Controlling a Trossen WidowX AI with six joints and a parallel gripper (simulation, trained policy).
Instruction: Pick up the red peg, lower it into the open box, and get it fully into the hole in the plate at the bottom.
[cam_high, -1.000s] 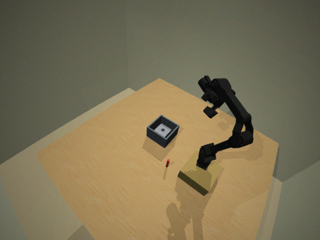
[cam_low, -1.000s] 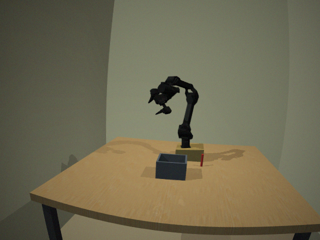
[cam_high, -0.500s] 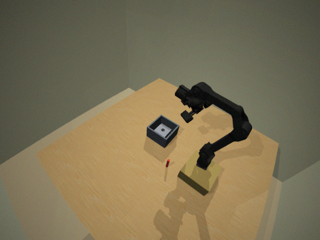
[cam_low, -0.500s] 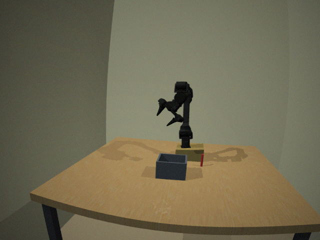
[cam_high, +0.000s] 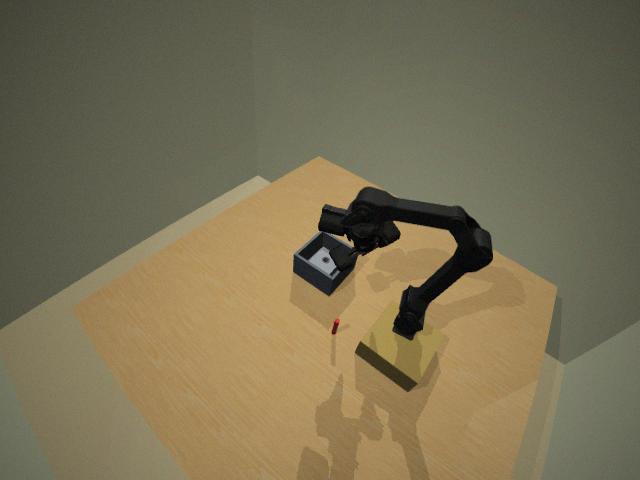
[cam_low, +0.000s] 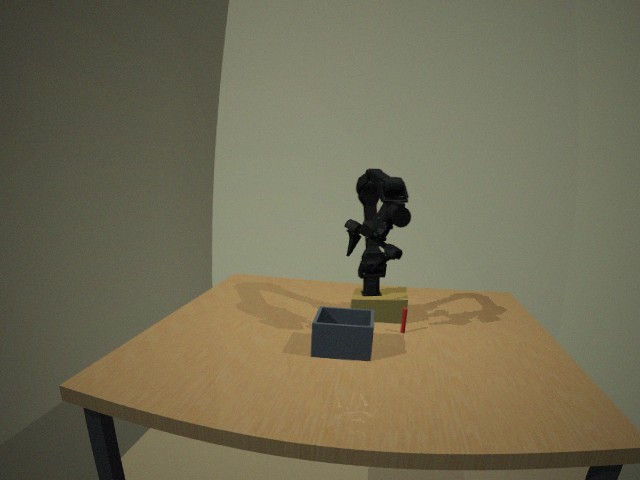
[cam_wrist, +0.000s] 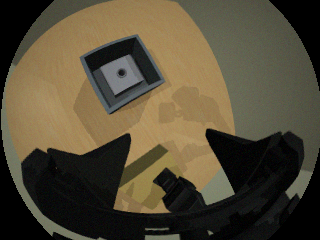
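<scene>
My gripper tip is 180 mm above the red peg, 160 mm to the right of it and 10 mm past it. The rest, counted from my gripper tip: grey plate 170 mm below, 130 mm ahead, 40 mm to the right; blue-grey box 190 mm below, 130 mm ahead, 40 mm to the right.
</scene>
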